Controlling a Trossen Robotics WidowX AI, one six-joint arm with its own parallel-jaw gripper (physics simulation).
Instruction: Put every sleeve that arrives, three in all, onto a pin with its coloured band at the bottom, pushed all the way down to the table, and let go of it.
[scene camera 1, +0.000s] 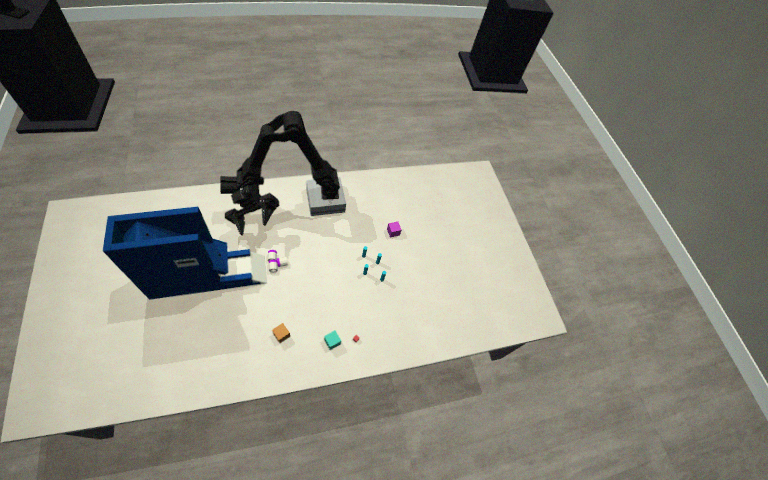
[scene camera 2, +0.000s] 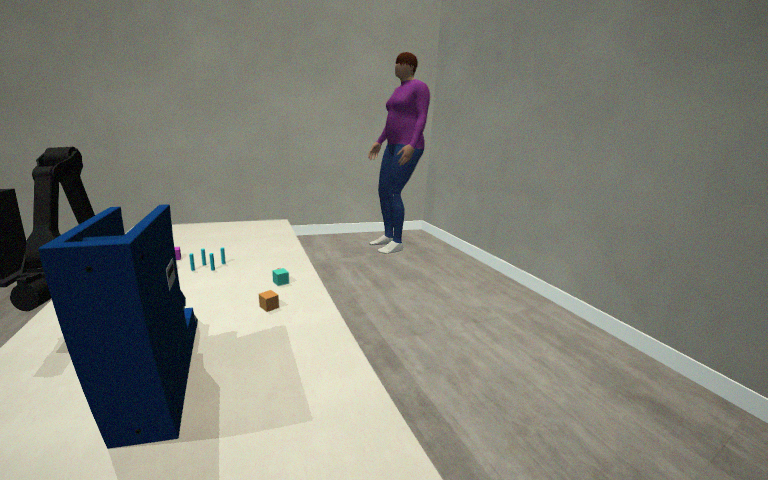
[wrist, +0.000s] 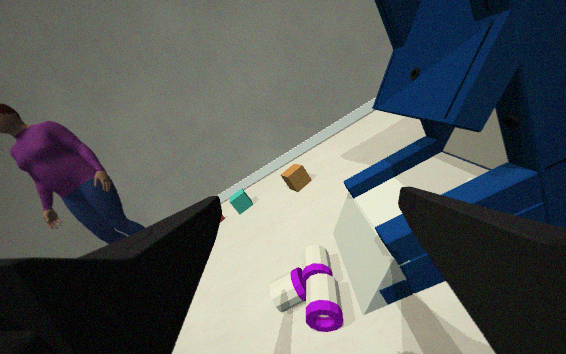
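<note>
Three white sleeves lie on their sides on the table beyond the chute's pale lip. The nearest sleeve (wrist: 321, 289) (scene camera 1: 272, 255) has its magenta band toward the arm. A second sleeve (wrist: 315, 254) (scene camera 1: 273, 268) lies end to end behind it, band toward the first. A third sleeve (wrist: 284, 293) (scene camera 1: 284, 262) lies crosswise beside them, band toward the pair. Several teal pins (scene camera 1: 365, 269) (scene camera 2: 211, 261) stand upright and bare to the right. My gripper (scene camera 1: 253, 228) (wrist: 308, 200) is open and empty, above the table on the arm's side of the sleeves. Its fingers are hidden in scene camera 2.
A tall blue dispenser (scene camera 1: 181, 277) (scene camera 2: 101, 316) (wrist: 540, 100) with two low rails stands left of the sleeves. Loose cubes are orange (scene camera 1: 281, 332), teal (scene camera 1: 332, 339), magenta (scene camera 1: 394, 229) and small red (scene camera 1: 356, 338). A person (scene camera 2: 404, 118) stands beyond the table.
</note>
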